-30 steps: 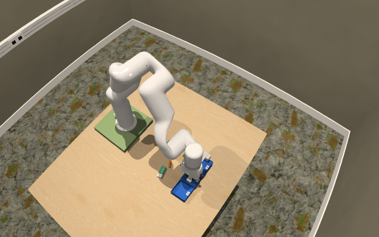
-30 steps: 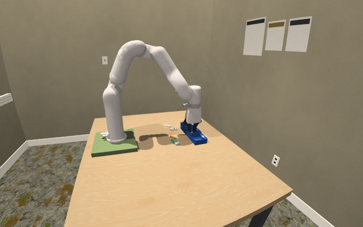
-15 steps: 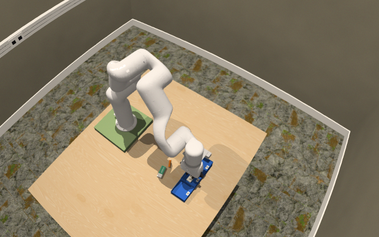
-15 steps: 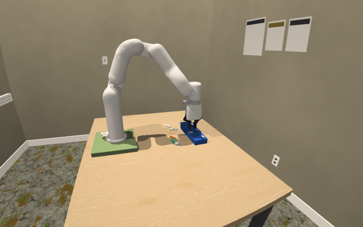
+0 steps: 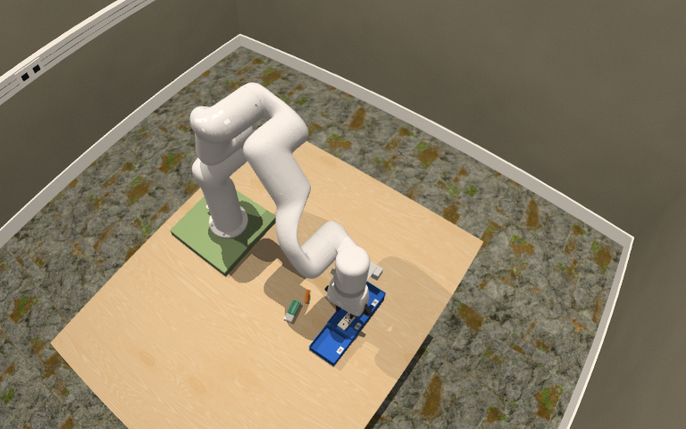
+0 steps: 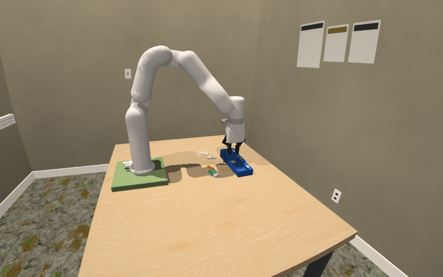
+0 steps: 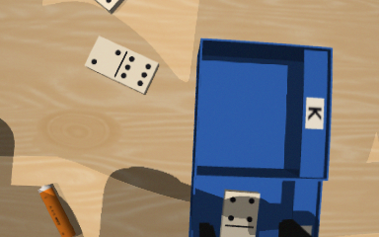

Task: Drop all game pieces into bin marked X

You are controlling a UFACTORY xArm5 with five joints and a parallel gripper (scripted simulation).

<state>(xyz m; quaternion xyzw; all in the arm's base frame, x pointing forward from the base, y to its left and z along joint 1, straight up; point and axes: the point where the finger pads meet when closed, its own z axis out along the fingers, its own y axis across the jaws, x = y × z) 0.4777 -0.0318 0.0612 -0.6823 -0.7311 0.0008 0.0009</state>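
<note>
My gripper is now 7 cm above the bin, 1 cm to the left of it and 1 cm short of it. Round my hand: orange battery 13 cm behind, 8 cm below, 1 cm to the right; green-and-white item 13 cm behind, 8 cm to the right, 8 cm below.
</note>
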